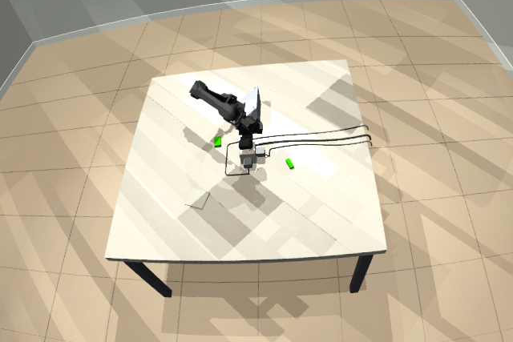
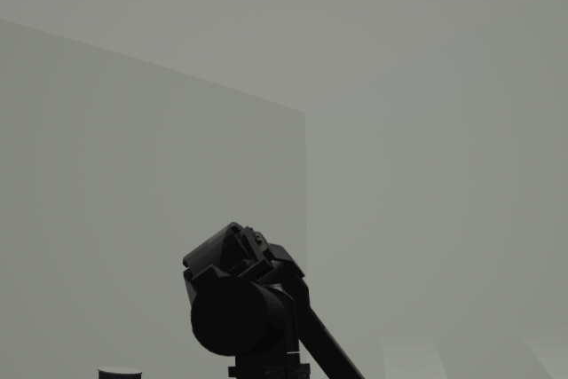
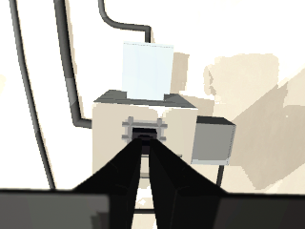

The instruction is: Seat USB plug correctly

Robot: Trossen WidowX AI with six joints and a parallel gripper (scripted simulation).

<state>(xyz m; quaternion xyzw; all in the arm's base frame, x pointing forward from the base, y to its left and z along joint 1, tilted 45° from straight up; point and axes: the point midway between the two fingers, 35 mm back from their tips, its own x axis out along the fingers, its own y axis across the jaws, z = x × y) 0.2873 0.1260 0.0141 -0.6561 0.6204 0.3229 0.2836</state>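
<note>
My gripper tip is now 20 mm above the dark USB plug. The rest, counted from my gripper tip: white card 250 mm ahead, 250 mm to the right, 100 mm below; grey socket frame 40 mm below.
</note>
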